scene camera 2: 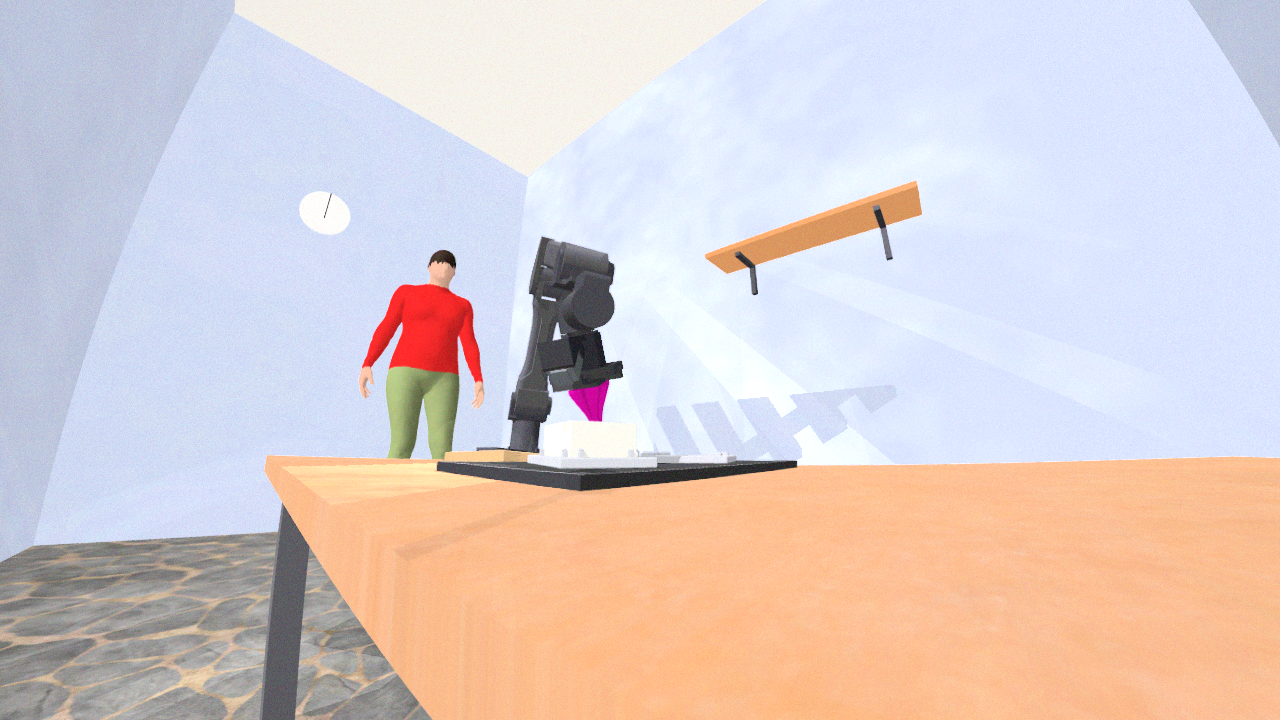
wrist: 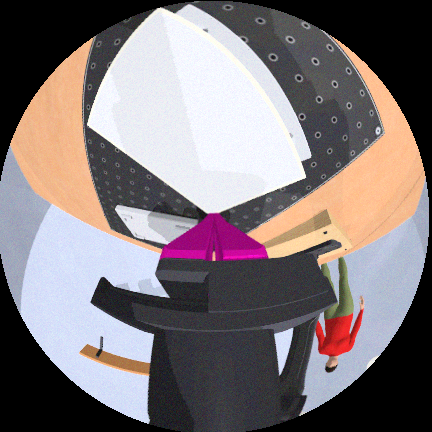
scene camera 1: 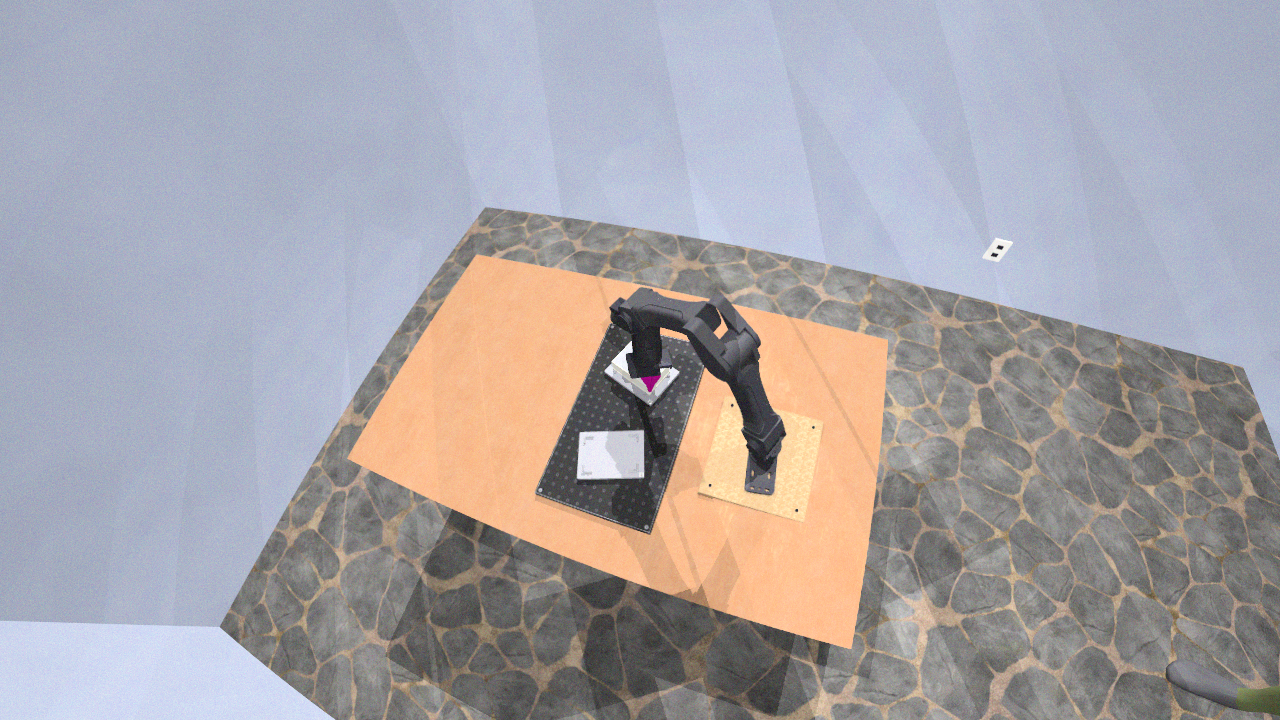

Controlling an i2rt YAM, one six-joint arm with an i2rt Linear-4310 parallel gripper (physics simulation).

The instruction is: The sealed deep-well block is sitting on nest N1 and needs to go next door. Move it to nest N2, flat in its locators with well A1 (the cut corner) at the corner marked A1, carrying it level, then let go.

My gripper (scene camera 2: 598,431) grips a white block (scene camera 2: 599,439). Further things: a white nest plate (scene camera 1: 611,454).
The white block is seen too in the wrist view (wrist: 174,99). My gripper is seen too in the wrist view (wrist: 213,216) and in scene camera 1 (scene camera 1: 649,390). The white nest plate is seen too in scene camera 2 (scene camera 2: 663,457) and in the wrist view (wrist: 160,227).
